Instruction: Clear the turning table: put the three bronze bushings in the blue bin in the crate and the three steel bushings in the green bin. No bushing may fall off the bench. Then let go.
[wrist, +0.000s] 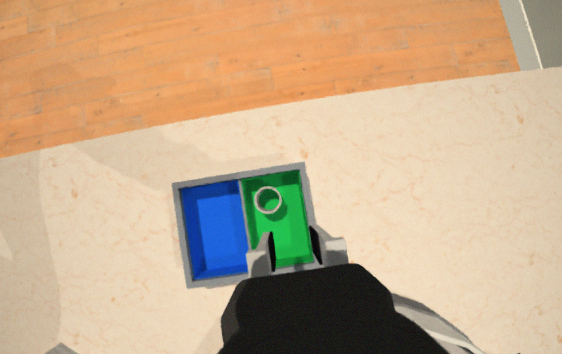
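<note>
The crate stands on the bench near the middle of the wrist view, with the blue bin on the left and the green bin on the right. A grey, ring-shaped steel bushing is in the upper left part of the green bin, its hole facing up. No bushing shows in the visible part of the blue bin. My gripper is open and empty, above the lower part of the green bin; its left finger hides part of the divider side. The turning table and bronze bushings do not show.
The pale bench top surrounds the crate, and its edge runs across above the crate. Beyond the edge is the wooden floor. A grey strip and darker area show at the top right. A grey corner shows at the bottom left.
</note>
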